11 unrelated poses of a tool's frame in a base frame.
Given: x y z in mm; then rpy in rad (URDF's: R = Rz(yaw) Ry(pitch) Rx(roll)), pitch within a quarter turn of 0, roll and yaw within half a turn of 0.
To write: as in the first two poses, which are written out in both.
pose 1, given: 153.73 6.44 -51.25 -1.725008 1.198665 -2.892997
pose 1, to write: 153.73 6.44 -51.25 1.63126 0.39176 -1.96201
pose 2, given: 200.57 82.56 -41.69 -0.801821 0.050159 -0.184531
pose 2, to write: 200.57 82.56 -41.69 -0.78934 0.16690 -0.09361
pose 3, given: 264.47 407.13 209.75 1.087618 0.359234 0.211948
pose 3, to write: 264.47 407.13 209.75 1.08878 0.35326 -0.22203
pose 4, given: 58.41 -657.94 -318.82 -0.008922 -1.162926 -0.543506
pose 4, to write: 58.41 -657.94 -318.82 -0.88259 -0.89634 -0.99601
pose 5, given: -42.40 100.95 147.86 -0.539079 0.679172 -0.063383
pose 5, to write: -42.40 100.95 147.86 -0.62145 0.60711 0.33169
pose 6, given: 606.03 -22.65 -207.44 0.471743 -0.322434 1.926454
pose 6, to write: 606.03 -22.65 -207.44 0.12523 0.55188 1.96908
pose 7, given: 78.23 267.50 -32.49 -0.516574 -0.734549 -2.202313
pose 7, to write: 78.23 267.50 -32.49 -0.27031 0.83711 -2.28406
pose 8, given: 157.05 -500.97 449.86 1.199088 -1.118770 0.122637
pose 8, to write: 157.05 -500.97 449.86 1.40780 -0.21188 1.11138
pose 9, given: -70.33 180.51 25.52 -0.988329 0.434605 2.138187
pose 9, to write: -70.33 180.51 25.52 0.47007 -0.97683 2.62809
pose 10, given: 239.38 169.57 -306.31 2.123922 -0.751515 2.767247
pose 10, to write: 239.38 169.57 -306.31 -1.96486 -0.02270 -2.31887
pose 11, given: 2.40 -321.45 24.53 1.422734 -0.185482 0.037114
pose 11, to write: 2.40 -321.45 24.53 1.42529 0.00951 0.18888
